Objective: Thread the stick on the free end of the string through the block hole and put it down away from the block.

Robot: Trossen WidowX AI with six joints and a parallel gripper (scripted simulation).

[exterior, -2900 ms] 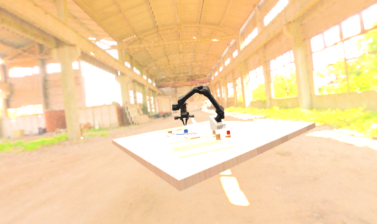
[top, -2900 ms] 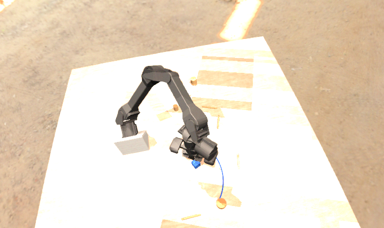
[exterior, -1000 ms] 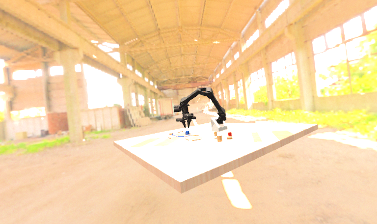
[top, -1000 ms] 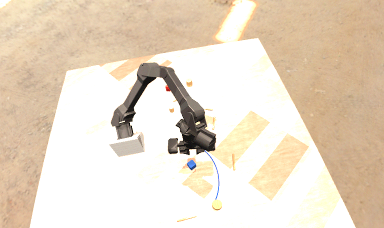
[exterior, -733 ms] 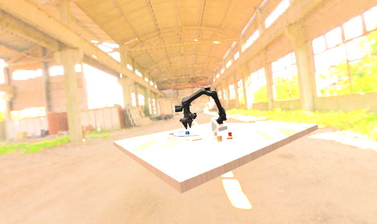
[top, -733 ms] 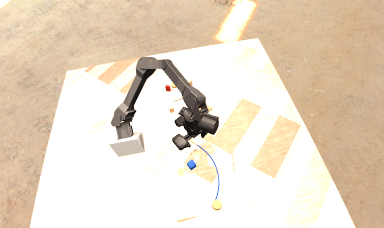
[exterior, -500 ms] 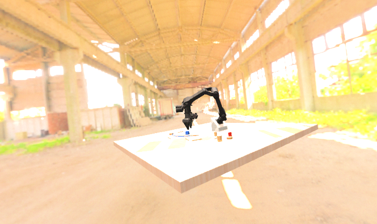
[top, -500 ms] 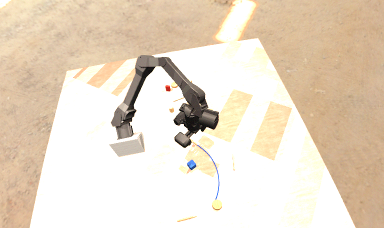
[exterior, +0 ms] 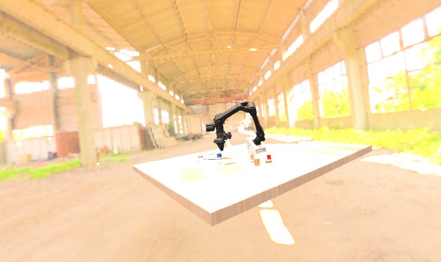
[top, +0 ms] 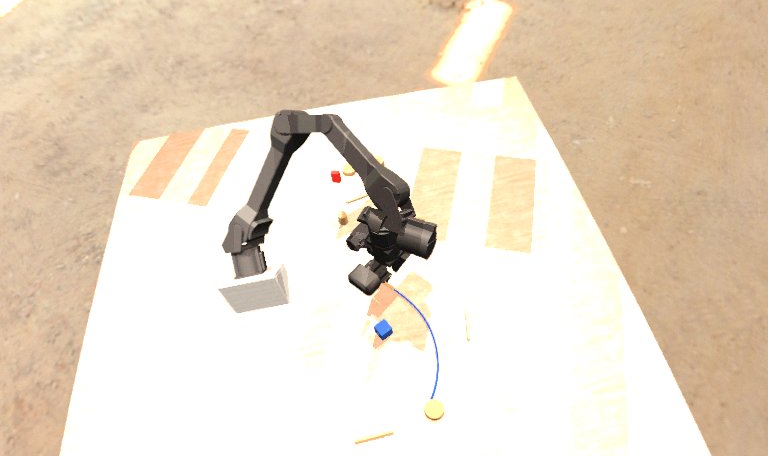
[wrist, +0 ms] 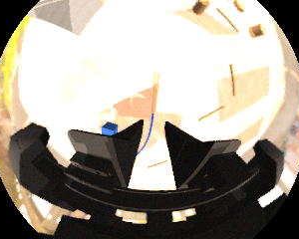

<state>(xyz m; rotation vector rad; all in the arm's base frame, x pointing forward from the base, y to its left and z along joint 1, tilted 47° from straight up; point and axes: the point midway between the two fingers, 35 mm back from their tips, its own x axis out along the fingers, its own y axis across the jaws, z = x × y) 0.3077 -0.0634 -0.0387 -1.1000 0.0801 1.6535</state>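
Now: gripper tip 60 mm above the thin wooden stick, 10 mm to the right of it and 10 mm past it. Also, from my gripper tip: round wooden button 290 mm to the right, 50 mm below, 20 mm ahead; then blue cube 100 mm to the right, 50 mm below, 40 mm behind; then red cube 370 mm to the left, 80 mm behind, 40 mm below.
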